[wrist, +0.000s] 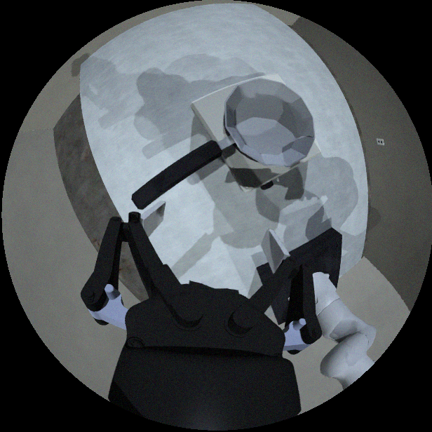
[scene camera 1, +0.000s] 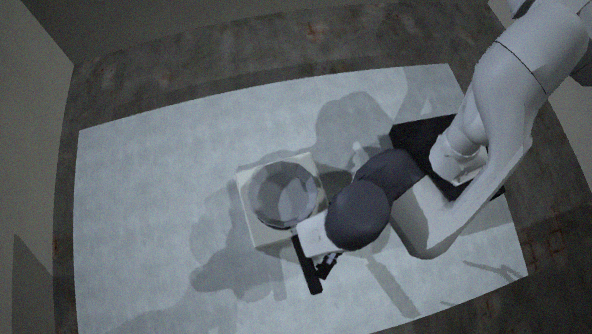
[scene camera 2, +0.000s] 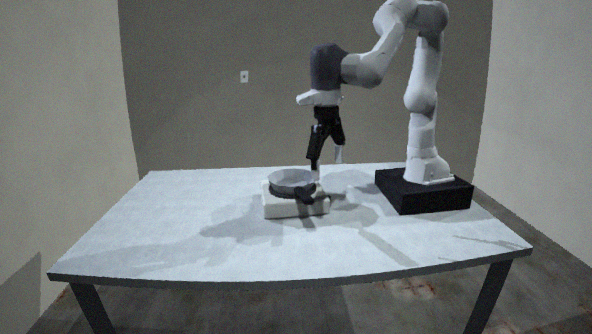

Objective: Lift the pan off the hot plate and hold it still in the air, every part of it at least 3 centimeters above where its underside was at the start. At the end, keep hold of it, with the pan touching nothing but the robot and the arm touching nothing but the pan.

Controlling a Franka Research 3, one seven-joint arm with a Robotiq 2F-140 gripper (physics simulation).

Scene:
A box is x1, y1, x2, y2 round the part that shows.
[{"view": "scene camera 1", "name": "grey round pan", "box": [247, 160, 322, 294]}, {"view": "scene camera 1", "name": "cream hot plate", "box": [235, 152, 330, 250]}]

